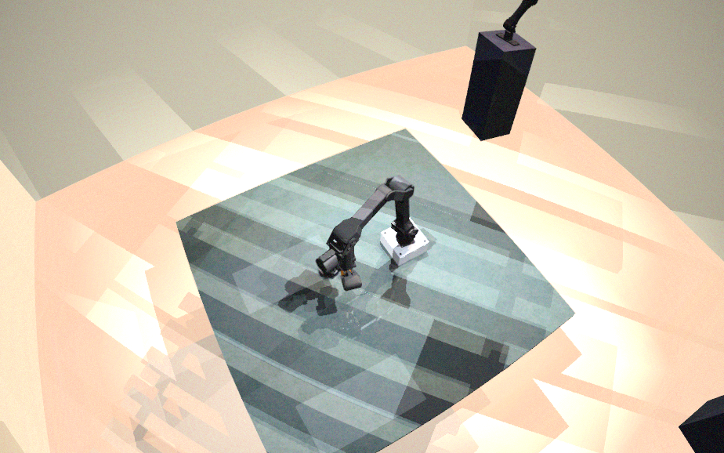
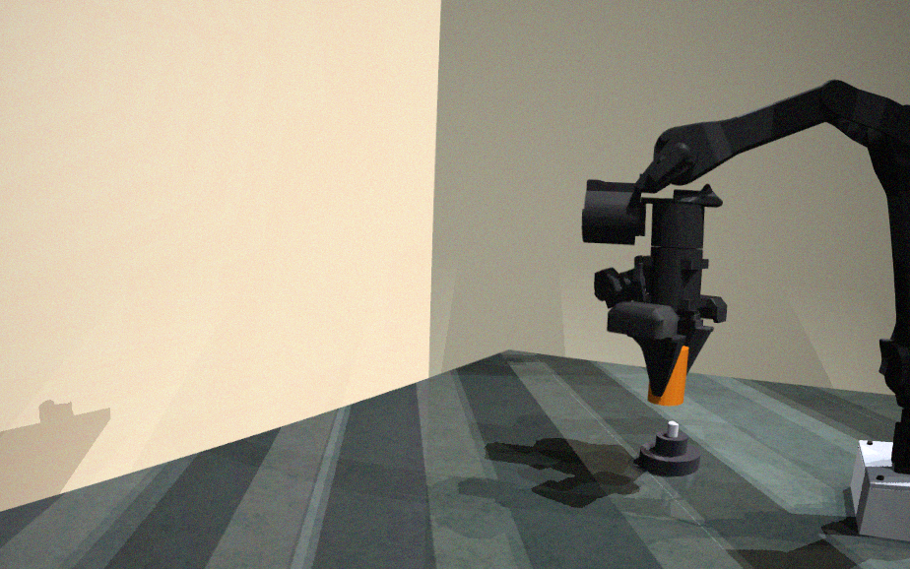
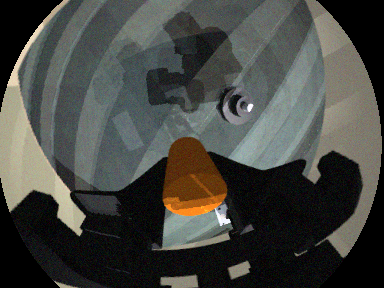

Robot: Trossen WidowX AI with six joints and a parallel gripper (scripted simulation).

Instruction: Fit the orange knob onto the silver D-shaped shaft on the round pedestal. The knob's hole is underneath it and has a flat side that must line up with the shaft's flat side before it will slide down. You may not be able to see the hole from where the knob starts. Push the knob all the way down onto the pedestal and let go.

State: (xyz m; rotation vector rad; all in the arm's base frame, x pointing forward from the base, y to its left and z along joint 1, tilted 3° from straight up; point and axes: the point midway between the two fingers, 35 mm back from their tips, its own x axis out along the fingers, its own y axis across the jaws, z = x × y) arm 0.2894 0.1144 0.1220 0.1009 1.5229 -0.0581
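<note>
Right now my gripper tip is 30 mm short of the dark round pedestal, 130 mm to the left of it and 110 mm above it. From my gripper tip the other things lie so: orange knob (30 mm above).
</note>
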